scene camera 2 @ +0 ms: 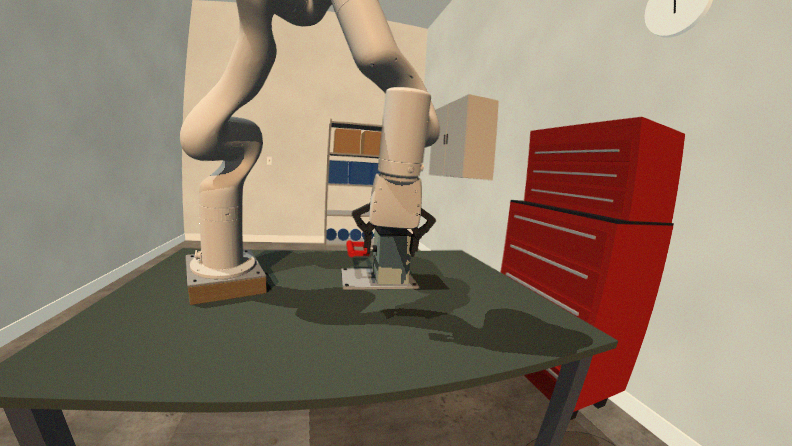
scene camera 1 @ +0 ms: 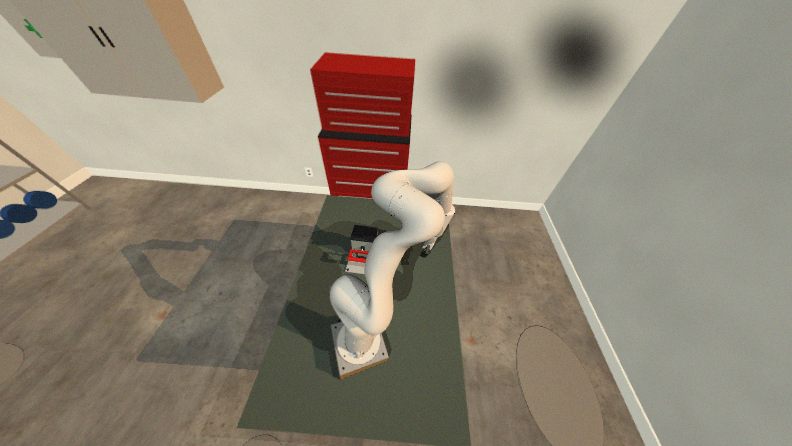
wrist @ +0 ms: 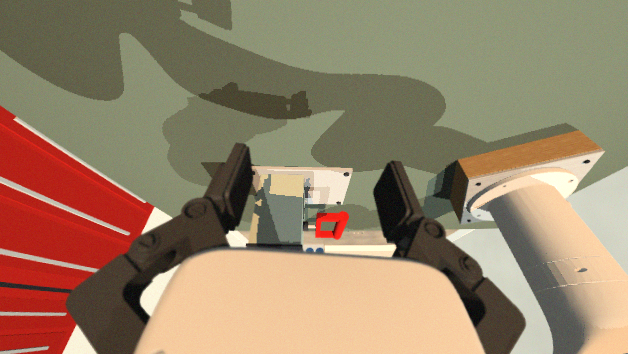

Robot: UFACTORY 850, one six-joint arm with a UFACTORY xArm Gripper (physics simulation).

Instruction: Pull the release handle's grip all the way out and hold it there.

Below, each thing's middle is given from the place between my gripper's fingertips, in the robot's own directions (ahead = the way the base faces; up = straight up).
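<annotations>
My gripper is 110 mm short of the pale base plate (scene camera 2: pixel 351 278) at this moment, and I find it 320 mm to the right of the plate and 190 mm above it.
</annotations>
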